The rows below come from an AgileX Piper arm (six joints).
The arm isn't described. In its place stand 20 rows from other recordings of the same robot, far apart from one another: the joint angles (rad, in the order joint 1, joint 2, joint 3, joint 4, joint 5, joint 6), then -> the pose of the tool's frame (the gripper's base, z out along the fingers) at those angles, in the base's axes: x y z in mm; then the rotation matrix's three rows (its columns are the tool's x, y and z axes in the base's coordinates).
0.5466, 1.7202, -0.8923, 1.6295, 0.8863, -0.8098 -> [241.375, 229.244, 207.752], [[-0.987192, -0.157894, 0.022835], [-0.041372, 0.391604, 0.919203], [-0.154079, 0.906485, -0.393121]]
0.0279, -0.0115, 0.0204, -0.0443, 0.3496, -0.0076 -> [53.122, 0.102, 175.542], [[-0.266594, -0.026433, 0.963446], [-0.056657, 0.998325, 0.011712], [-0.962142, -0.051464, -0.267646]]
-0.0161, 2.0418, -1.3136, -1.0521, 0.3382, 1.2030 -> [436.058, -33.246, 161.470], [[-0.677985, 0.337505, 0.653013], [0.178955, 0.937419, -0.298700], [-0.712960, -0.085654, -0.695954]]
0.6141, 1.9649, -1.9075, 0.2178, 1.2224, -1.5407 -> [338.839, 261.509, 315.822], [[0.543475, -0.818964, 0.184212], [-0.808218, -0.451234, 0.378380], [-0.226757, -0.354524, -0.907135]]
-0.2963, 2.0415, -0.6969, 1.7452, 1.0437, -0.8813 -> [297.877, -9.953, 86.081], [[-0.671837, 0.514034, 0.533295], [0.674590, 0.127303, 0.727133], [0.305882, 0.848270, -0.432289]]
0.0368, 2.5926, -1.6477, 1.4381, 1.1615, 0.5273 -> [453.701, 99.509, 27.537], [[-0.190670, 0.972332, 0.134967], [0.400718, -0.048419, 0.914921], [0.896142, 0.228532, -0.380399]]
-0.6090, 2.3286, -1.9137, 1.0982, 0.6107, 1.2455 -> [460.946, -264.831, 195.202], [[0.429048, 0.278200, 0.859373], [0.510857, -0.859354, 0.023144], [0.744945, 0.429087, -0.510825]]
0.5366, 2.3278, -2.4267, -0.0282, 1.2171, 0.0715 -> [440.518, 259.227, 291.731], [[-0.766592, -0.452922, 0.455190], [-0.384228, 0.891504, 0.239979], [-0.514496, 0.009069, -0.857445]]
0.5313, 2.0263, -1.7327, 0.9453, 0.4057, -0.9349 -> [404.576, 271.525, 292.034], [[-0.354945, -0.739151, 0.572425], [-0.241856, 0.664049, 0.707492], [-0.903061, 0.112676, -0.414469]]
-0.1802, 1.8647, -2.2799, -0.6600, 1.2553, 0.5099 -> [369.854, -121.291, 475.818], [[-0.432940, 0.737124, 0.518855], [0.302029, 0.660946, -0.686971], [-0.849318, -0.140708, -0.508783]]
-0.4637, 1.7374, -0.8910, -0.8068, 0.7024, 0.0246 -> [253.204, -174.082, 161.119], [[-0.993786, -0.110717, 0.011408], [-0.100058, 0.843780, -0.527280], [0.048753, -0.525145, -0.849615]]
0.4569, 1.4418, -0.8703, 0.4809, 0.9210, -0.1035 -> [212.204, 141.665, 228.250], [[-0.954274, -0.298039, 0.023094], [-0.260991, 0.868334, 0.421758], [-0.145753, 0.396445, -0.906414]]
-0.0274, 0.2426, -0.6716, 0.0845, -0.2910, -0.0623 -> [5.283, -2.349, 436.865], [[0.722105, 0.030674, 0.691103], [-0.001127, 0.999067, -0.043165], [-0.691783, 0.030391, 0.721466]]
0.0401, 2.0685, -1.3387, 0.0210, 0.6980, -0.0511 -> [403.061, 17.400, 131.447], [[-0.970706, -0.077189, 0.227533], [-0.073974, 0.997003, 0.022635], [-0.228598, 0.005141, -0.973507]]
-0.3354, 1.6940, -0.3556, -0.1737, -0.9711, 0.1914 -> [248.900, -73.010, 141.859], [[-0.248123, 0.220488, 0.943303], [0.183504, 0.966821, -0.177717], [-0.951189, 0.129004, -0.280351]]
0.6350, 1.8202, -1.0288, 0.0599, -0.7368, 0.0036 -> [326.892, 236.308, 244.429], [[-0.001383, -0.560910, 0.827876], [0.058516, 0.826413, 0.560016], [-0.998286, 0.049219, 0.031679]]
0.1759, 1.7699, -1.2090, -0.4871, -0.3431, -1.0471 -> [406.560, 86.814, 282.342], [[0.315023, -0.184100, 0.931057], [-0.945145, 0.028435, 0.325412], [-0.086383, -0.982496, -0.165043]]
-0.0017, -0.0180, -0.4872, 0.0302, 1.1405, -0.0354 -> [-9.650, 2.514, 267.388], [[-0.520284, -0.033596, 0.853332], [-0.021904, 0.999422, 0.025992], [-0.853712, -0.005168, -0.520720]]
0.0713, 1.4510, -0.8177, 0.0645, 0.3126, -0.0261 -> [288.915, 22.443, 227.715], [[-0.757170, -0.057481, 0.650684], [-0.018720, 0.997621, 0.066345], [-0.652950, 0.038054, -0.756445]]
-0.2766, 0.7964, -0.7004, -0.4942, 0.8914, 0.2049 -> [123.282, -69.903, 308.831], [[-0.768867, 0.401232, 0.497852], [0.101139, 0.845126, -0.524913], [-0.631359, -0.353236, -0.690369]]
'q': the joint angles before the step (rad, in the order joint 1, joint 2, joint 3, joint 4, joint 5, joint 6). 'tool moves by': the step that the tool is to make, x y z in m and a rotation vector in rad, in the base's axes. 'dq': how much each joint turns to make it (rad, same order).
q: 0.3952 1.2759 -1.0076 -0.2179 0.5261 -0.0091
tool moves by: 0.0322 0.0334 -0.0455 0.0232 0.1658 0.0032
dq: 0.0499 0.2067 -0.0501 0.0550 -0.0101 0.0493
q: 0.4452 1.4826 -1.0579 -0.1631 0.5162 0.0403
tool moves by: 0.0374 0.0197 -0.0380 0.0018 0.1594 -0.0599
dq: -0.0004 0.2105 -0.1250 0.0527 0.0611 0.0404
